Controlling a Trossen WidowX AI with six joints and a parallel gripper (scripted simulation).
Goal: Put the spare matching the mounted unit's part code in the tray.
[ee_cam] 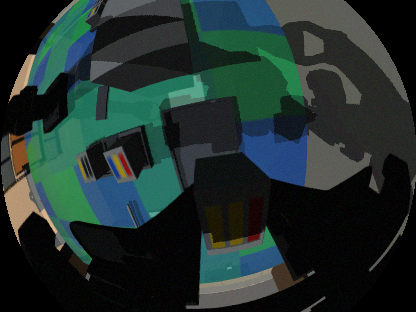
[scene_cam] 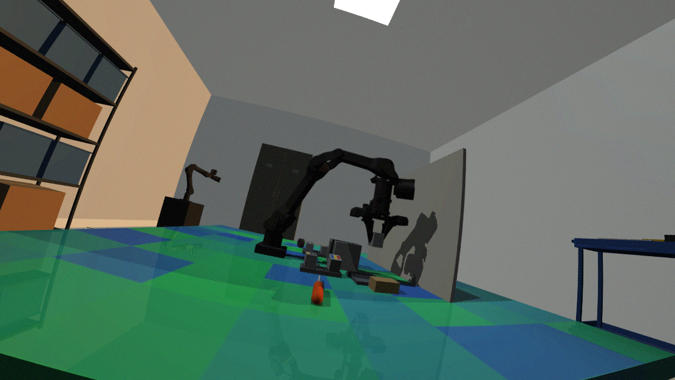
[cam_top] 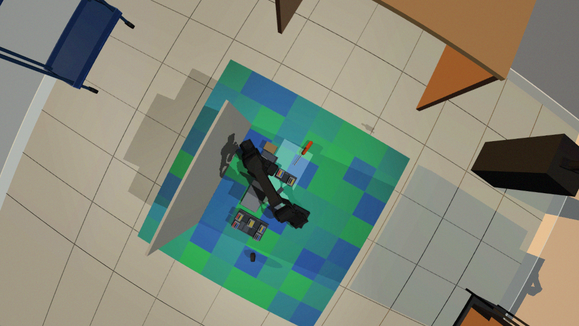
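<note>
My gripper tip is now 1 cm past the dark flat tray and 12 cm above it. Round my gripper tip: brown box (2 cm ahead, 9 cm to the right, 11 cm below); grey spare (1 cm to the right, 2 cm above); grey box (6 cm behind, 20 cm to the left, 7 cm below).
</note>
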